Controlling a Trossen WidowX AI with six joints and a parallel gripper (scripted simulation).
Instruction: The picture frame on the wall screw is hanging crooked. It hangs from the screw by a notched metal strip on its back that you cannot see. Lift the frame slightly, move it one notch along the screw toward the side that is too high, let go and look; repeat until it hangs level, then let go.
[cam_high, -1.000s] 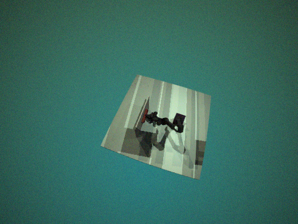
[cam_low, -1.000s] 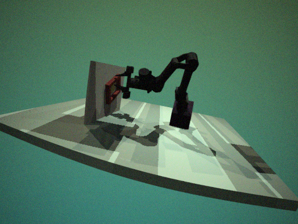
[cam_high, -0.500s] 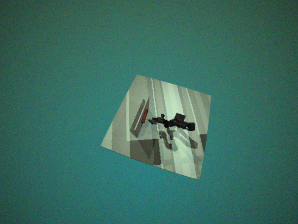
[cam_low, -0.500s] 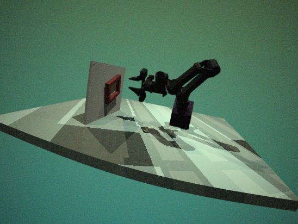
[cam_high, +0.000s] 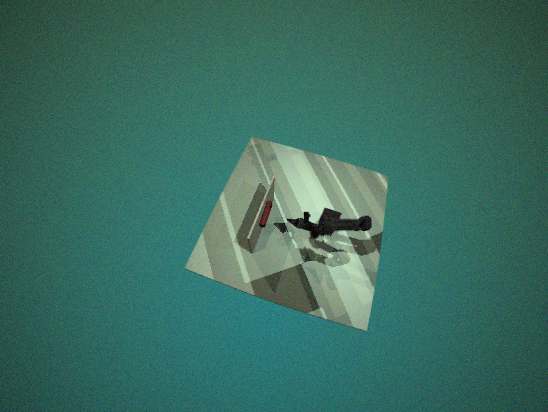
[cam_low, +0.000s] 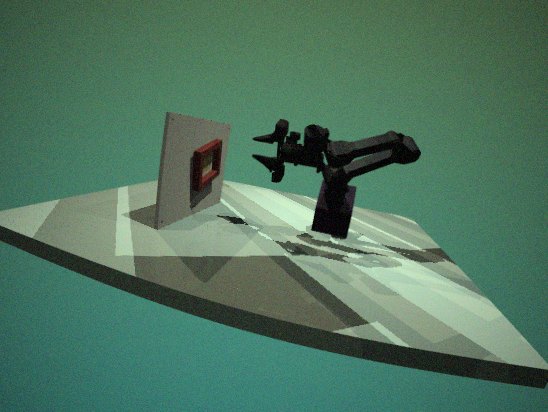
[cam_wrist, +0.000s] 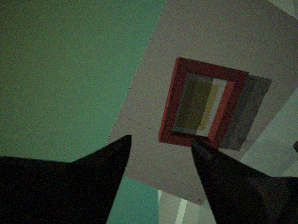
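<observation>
Right now the red picture frame is 15 cm ahead of my gripper tip, 5 cm to the right of it and 8 cm below it. The rest, counted from my gripper tip: grey wall panel (16 cm ahead, 4 cm to the right, 9 cm below).
</observation>
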